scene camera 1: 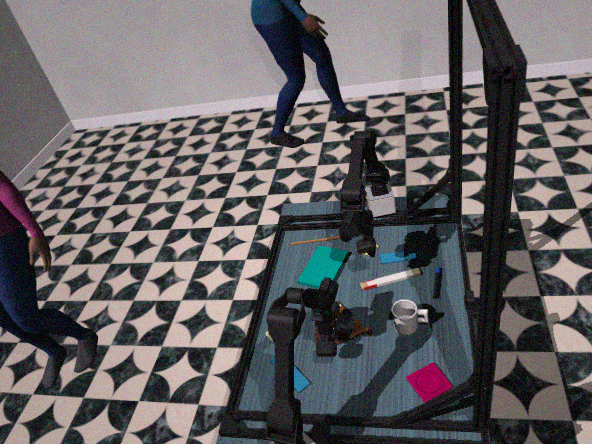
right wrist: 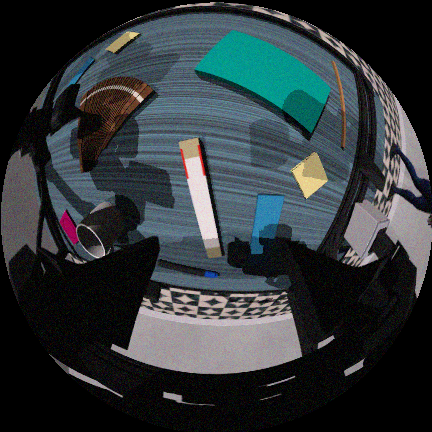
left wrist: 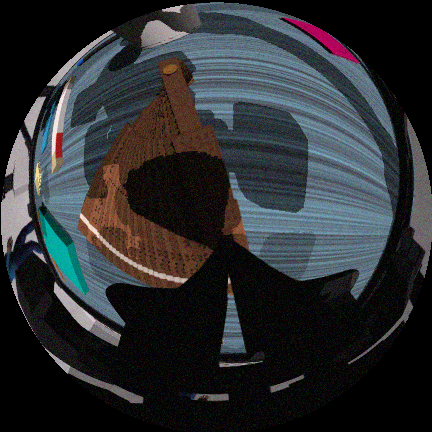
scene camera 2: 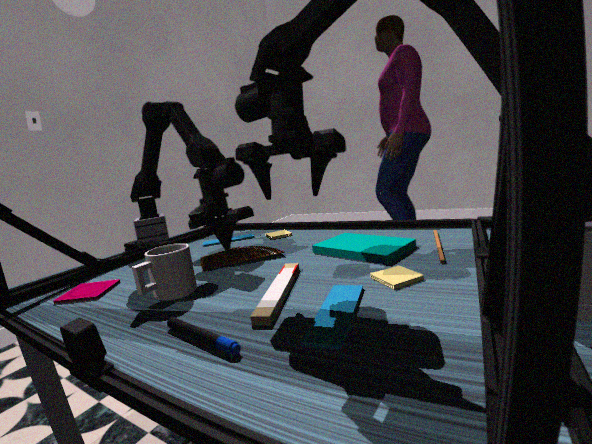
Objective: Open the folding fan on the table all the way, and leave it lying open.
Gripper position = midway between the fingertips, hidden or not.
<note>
The right gripper point(scene camera 2: 291, 197) is open, with nothing in its grasp. Also in view: a white-and-red stick point(scene camera 2: 264, 314). A teal book point(scene camera 2: 381, 249) and a blue marker point(scene camera 2: 231, 347) rest on the table. Further things: the left gripper point(scene camera 2: 227, 249) and a folding fan point(scene camera 2: 235, 255).
The folding fan also shows in the right wrist view point(right wrist: 105, 106) and in the left wrist view point(left wrist: 159, 203). The white-and-red stick is seen too in the right wrist view point(right wrist: 190, 149) and in the left wrist view point(left wrist: 56, 141). The teal book also shows in scene camera 1 point(scene camera 1: 327, 262), in the right wrist view point(right wrist: 259, 68) and in the left wrist view point(left wrist: 61, 248).
</note>
